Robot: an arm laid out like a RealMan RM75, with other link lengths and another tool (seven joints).
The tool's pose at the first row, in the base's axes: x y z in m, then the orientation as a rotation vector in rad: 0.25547, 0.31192, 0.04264, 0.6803, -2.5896, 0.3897
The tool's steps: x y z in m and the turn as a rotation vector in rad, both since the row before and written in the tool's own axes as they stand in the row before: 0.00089, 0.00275, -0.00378, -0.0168, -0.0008, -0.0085; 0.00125, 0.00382, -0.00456, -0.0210, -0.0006, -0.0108; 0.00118, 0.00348, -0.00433, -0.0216, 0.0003, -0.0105; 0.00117, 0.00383, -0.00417, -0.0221, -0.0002, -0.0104; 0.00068, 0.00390, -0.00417, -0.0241, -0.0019, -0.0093; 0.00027, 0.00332, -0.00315, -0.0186, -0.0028, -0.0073; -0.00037, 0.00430, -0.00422, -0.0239, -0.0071, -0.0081; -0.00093, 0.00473, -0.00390, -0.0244, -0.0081, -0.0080; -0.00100, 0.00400, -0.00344, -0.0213, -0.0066, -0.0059; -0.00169, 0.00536, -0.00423, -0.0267, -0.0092, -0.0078; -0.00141, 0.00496, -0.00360, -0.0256, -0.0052, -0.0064; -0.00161, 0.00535, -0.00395, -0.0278, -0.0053, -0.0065; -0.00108, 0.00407, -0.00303, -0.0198, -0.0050, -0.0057
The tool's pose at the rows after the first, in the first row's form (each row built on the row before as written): 0.25461, 0.31527, 0.04591, 0.6856, -2.5870, 0.3647; 0.25321, 0.31960, 0.04994, 0.6922, -2.5830, 0.3335; 0.25201, 0.32351, 0.05388, 0.6978, -2.5780, 0.3019; 0.25063, 0.32759, 0.05774, 0.7031, -2.5732, 0.2696; 0.24964, 0.33186, 0.06146, 0.7067, -2.5700, 0.2347; 0.24893, 0.33545, 0.06422, 0.7100, -2.5685, 0.2073; 0.24865, 0.34039, 0.06767, 0.7134, -2.5701, 0.1715; 0.24849, 0.34580, 0.07070, 0.7167, -2.5722, 0.1347; 0.24861, 0.35043, 0.07341, 0.7180, -2.5737, 0.1031; 0.24893, 0.35665, 0.07668, 0.7202, -2.5759, 0.0630; 0.24902, 0.36219, 0.07965, 0.7200, -2.5745, 0.0261; 0.24928, 0.36814, 0.08302, 0.7191, -2.5724, -0.0137; 0.24944, 0.37253, 0.08579, 0.7199, -2.5714, -0.0428
